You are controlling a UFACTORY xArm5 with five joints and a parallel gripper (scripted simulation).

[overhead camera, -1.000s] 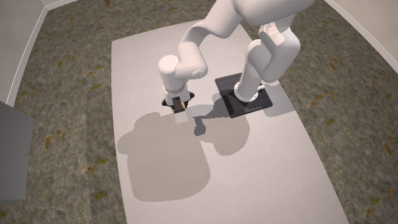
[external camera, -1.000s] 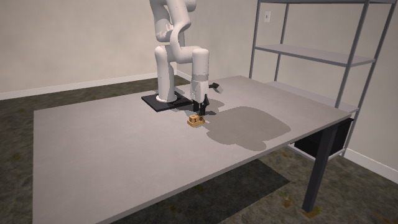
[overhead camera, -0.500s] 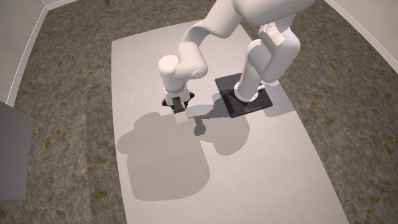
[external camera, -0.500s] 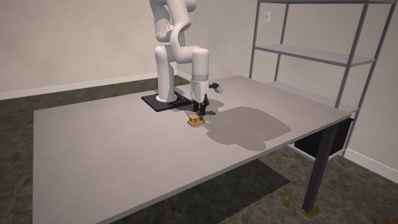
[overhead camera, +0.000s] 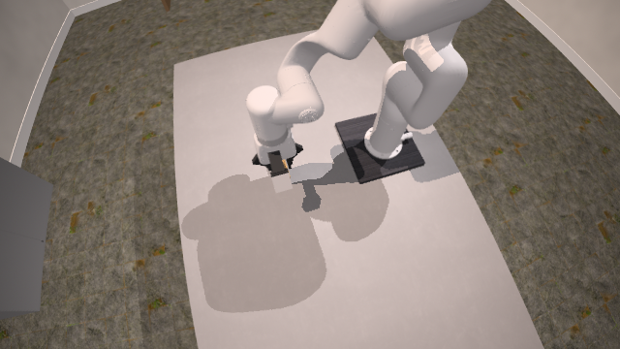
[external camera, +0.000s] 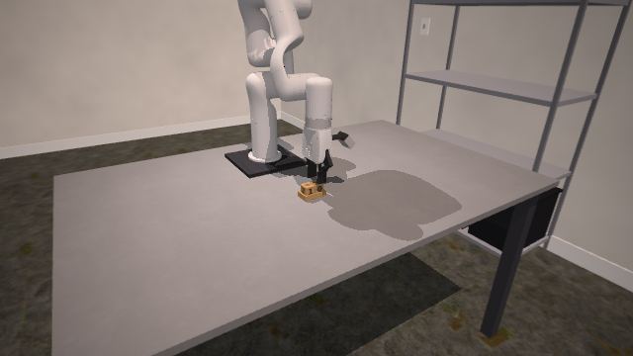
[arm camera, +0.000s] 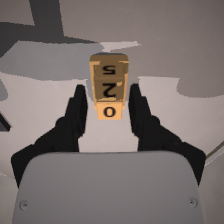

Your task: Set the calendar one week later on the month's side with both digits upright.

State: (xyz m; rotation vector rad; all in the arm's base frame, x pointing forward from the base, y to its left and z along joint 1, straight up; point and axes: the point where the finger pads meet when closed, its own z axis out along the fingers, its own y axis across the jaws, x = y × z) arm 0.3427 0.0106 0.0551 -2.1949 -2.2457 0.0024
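My gripper is now 2 cm to the left of the wooden calendar tray and 6 cm above it.
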